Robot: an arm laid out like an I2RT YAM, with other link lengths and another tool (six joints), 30 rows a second.
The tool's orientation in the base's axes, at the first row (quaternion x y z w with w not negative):
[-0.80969, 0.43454, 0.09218, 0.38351]
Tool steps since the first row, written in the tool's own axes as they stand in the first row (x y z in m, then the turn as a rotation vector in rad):
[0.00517, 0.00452, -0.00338, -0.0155, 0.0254, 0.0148]
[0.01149, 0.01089, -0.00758, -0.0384, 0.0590, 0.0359]
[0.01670, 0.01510, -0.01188, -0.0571, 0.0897, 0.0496]
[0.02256, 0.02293, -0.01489, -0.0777, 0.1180, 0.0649]
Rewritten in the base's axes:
[-0.00099, -0.00713, -0.00261, -0.0263, 0.0119, -0.0165]
[-0.00287, -0.01616, -0.00621, -0.0623, 0.0301, -0.0381]
[-0.00377, -0.02386, -0.00804, -0.0949, 0.0415, -0.0551]
[-0.00684, -0.03225, -0.01303, -0.1265, 0.0560, -0.0710]

